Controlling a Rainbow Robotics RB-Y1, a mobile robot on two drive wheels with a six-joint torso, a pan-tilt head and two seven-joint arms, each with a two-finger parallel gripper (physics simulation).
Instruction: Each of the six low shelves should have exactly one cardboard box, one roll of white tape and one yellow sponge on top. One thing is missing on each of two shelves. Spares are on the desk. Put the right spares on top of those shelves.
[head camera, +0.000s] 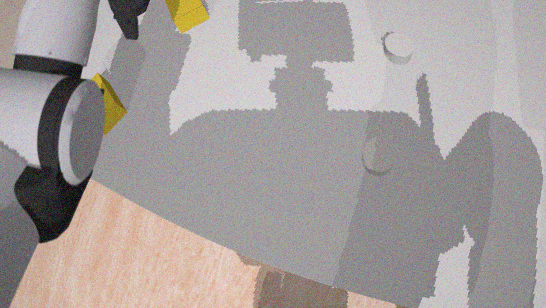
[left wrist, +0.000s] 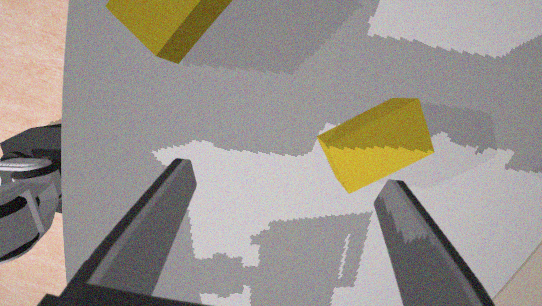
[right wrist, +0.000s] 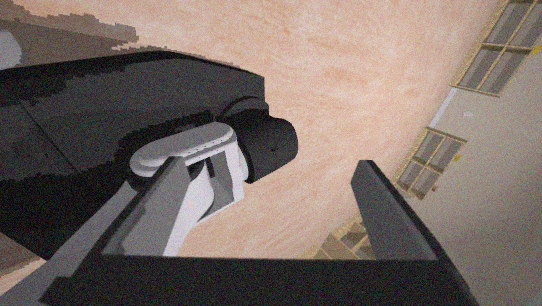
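Observation:
Two yellow sponges lie on the white desk (head camera: 220, 82) (left wrist: 235, 190). One sponge (head camera: 187, 15) (left wrist: 380, 145) is at the top of the head view, and in the left wrist view it appears just beyond the picture-right fingertip. The other sponge (head camera: 113, 110) (left wrist: 160, 22) is partly hidden by the left arm in the head view and cut off at the top of the left wrist view. Two white tape rolls (head camera: 399, 45) (head camera: 377, 155) lie on the desk. My left gripper (left wrist: 287, 182) is open and empty above the desk. My right gripper (right wrist: 270, 169) is open and empty over the floor, away from the desk.
Wooden low shelves (right wrist: 506, 48) (right wrist: 446, 133) show far off at the right of the right wrist view, with small yellow things near them. Another wooden unit (right wrist: 336, 246) is partly behind a finger. My black base (right wrist: 165, 85) fills the left there. The desk's edge borders wooden floor (head camera: 165, 260).

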